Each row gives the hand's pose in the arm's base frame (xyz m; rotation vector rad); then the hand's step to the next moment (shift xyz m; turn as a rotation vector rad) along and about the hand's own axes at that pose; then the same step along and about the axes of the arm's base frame.
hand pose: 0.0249 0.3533 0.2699 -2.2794 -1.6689 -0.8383
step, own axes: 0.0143 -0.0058 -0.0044 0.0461 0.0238 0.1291
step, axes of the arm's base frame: -0.0039 0.0116 0.0104 0.0735 0.0898 -0.0768
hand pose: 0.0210 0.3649 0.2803 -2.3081 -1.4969 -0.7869
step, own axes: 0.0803 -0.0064 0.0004 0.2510 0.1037 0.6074
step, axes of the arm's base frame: 0.0196 0.0633 0.0458 0.3491 0.4515 -0.3420
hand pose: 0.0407 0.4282 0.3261 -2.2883 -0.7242 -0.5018
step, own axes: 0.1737 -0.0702 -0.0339 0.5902 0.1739 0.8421
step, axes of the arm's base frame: 0.0855 0.0818 0.1492 0.6894 0.6942 -0.3613
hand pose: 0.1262 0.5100 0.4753 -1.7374 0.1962 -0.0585
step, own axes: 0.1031 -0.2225 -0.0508 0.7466 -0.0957 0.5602
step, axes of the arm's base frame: 0.1157 -0.0301 0.2201 0.8277 0.4381 -0.0580
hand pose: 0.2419 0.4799 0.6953 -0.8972 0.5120 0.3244
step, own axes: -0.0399 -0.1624 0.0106 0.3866 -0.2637 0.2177
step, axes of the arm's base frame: 0.0465 -0.0891 0.1340 0.5091 0.0426 0.0732
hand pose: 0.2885 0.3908 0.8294 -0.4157 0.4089 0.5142
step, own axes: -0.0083 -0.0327 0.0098 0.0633 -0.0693 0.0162
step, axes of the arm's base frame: 0.0138 -0.0244 0.0211 0.0924 -0.0229 0.0029
